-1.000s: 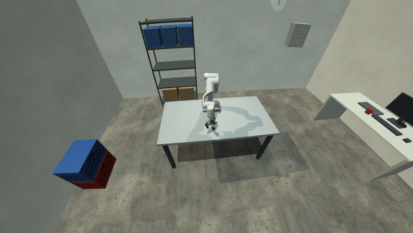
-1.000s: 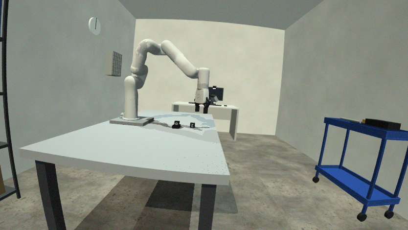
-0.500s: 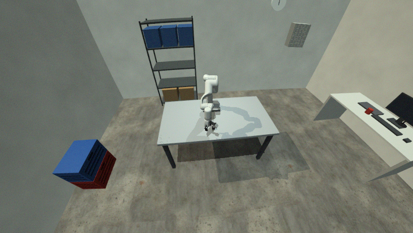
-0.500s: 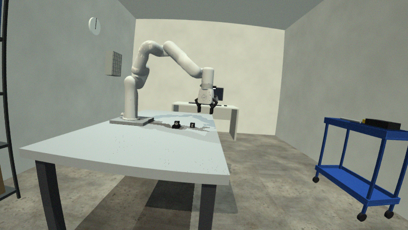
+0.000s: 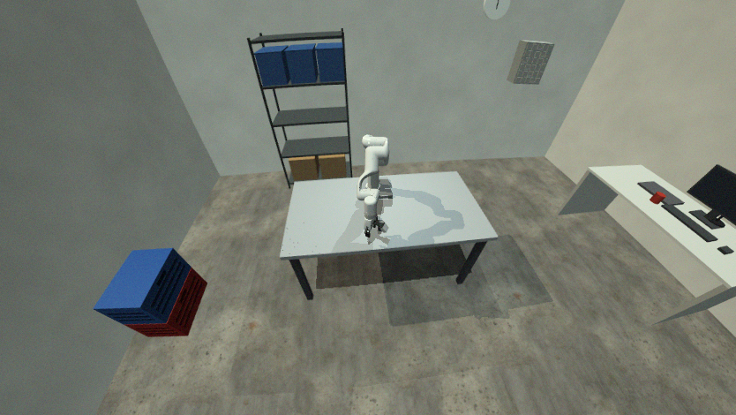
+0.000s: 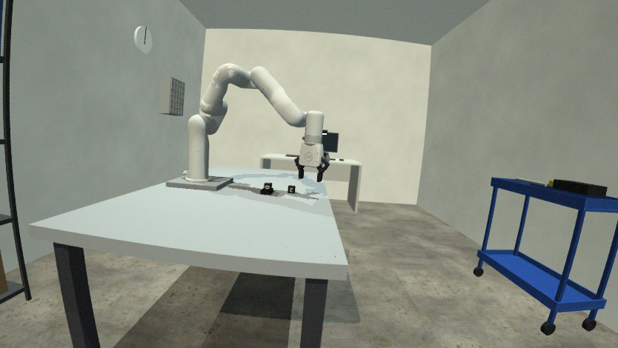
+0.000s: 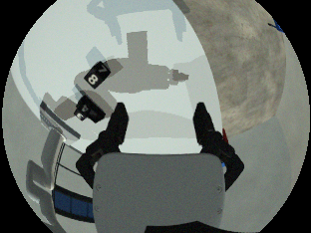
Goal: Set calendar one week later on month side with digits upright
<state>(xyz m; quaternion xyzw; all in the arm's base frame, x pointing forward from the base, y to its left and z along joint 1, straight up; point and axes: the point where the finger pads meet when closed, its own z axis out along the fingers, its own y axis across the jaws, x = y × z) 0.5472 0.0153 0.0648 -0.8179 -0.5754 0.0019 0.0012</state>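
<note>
Right now my hand is 90 mm past the cube, 70 mm above it and 60 mm to the right of it.
</note>
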